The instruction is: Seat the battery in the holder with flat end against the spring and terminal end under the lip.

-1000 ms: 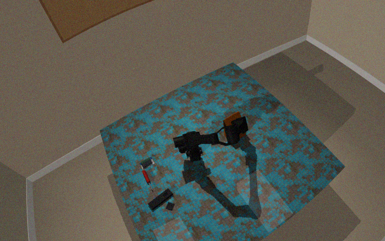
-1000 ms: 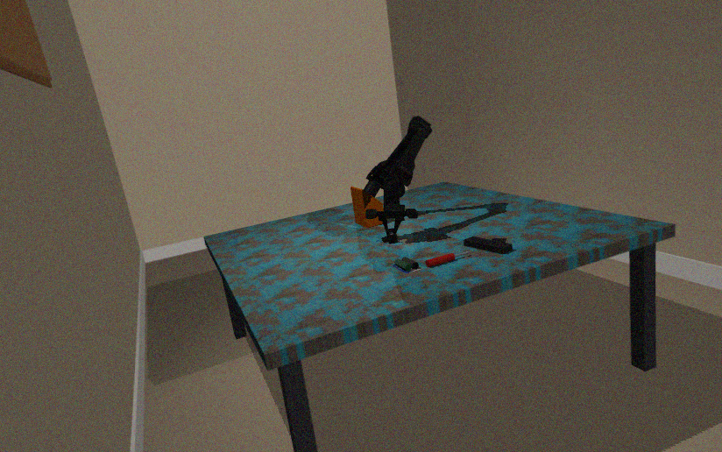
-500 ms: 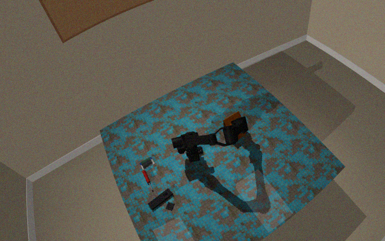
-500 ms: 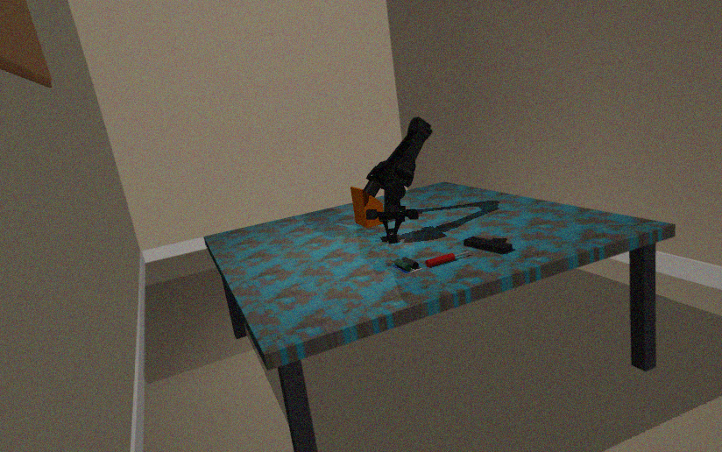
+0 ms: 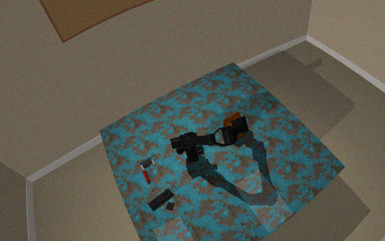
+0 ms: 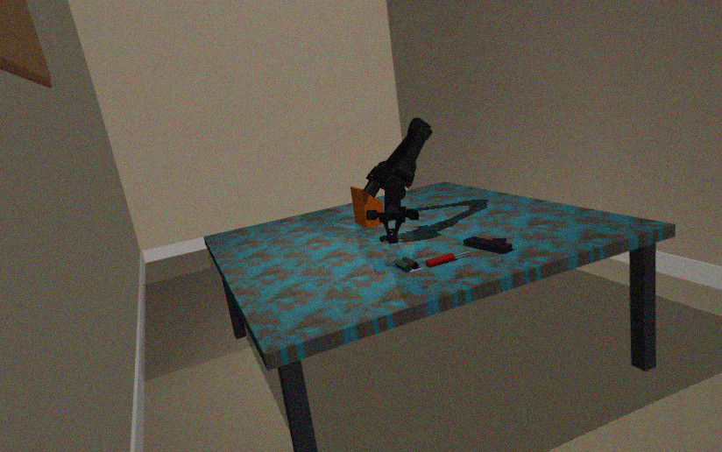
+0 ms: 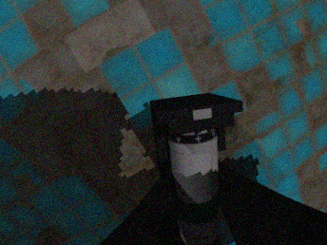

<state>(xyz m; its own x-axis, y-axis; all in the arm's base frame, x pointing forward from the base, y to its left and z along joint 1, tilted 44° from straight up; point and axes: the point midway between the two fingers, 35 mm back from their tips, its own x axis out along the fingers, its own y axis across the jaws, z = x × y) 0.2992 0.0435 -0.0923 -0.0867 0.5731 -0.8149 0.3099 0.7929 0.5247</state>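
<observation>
Right now the battery is 1 cm above my gripper tip. The rest, counted from my gripper tip: black square (28 cm ahead, 26 cm to the left, 1 cm below); long black box (31 cm ahead, 20 cm to the left, 1 cm above); red-handled screwdriver (33 cm ahead, 5 cm to the left).
</observation>
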